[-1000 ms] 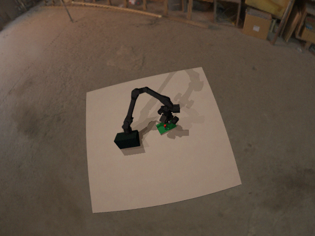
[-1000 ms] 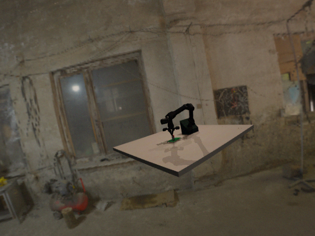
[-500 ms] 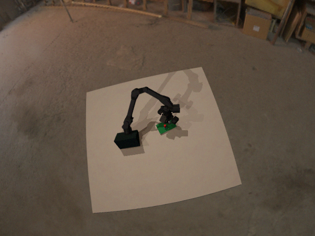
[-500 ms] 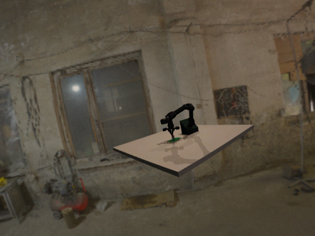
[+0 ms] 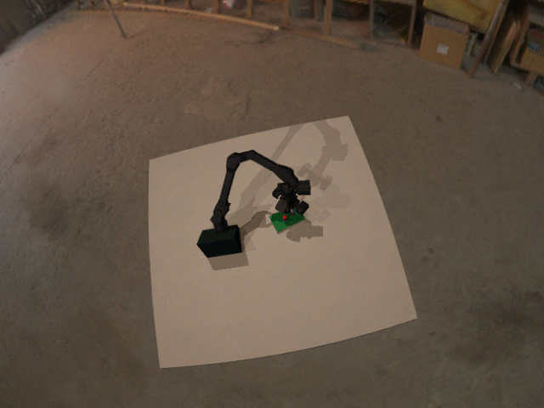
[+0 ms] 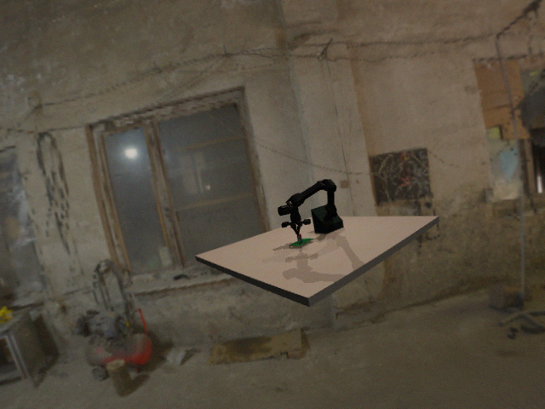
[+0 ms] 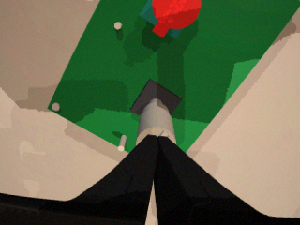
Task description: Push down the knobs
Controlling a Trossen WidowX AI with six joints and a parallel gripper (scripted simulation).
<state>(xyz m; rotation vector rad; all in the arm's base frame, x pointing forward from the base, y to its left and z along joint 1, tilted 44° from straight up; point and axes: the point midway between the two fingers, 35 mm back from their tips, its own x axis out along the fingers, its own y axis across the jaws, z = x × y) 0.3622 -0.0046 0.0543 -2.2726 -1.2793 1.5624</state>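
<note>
Right now the grey knob is 1 cm below my gripper tip. Round my gripper tip: red knob (5 cm behind, 3 cm to the right, 2 cm below).
</note>
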